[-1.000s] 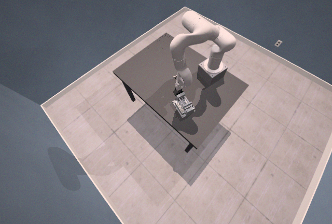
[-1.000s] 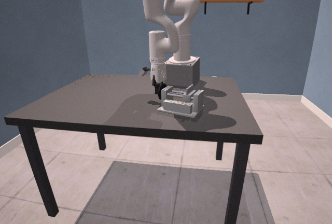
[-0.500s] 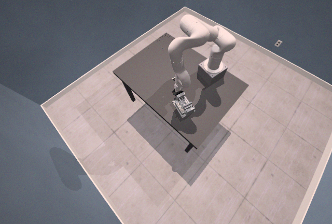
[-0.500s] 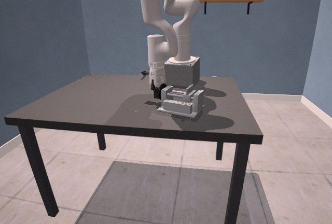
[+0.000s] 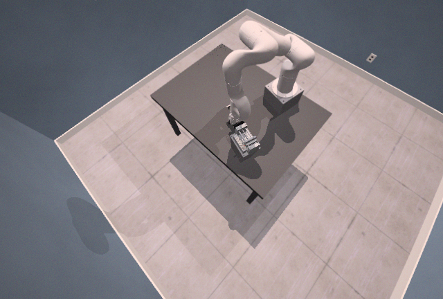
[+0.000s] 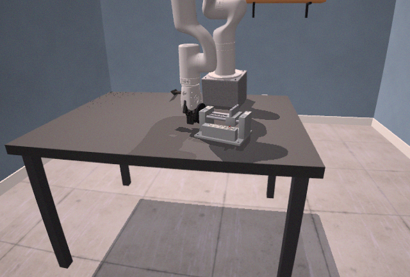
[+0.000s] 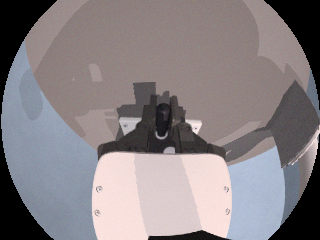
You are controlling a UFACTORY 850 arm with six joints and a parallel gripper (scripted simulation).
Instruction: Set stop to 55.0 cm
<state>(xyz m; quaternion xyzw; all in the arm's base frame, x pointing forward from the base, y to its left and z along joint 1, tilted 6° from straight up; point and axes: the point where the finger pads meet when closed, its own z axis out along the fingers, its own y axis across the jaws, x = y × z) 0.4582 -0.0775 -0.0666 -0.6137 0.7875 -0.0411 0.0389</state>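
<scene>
Right now my hand is 20 mm to the right of the black handwheel and 10 mm below it. The rest, counted from my hand: dark handle (10 mm to the left); then grey stop fixture (190 mm to the left, 50 mm ahead, 40 mm above).
</scene>
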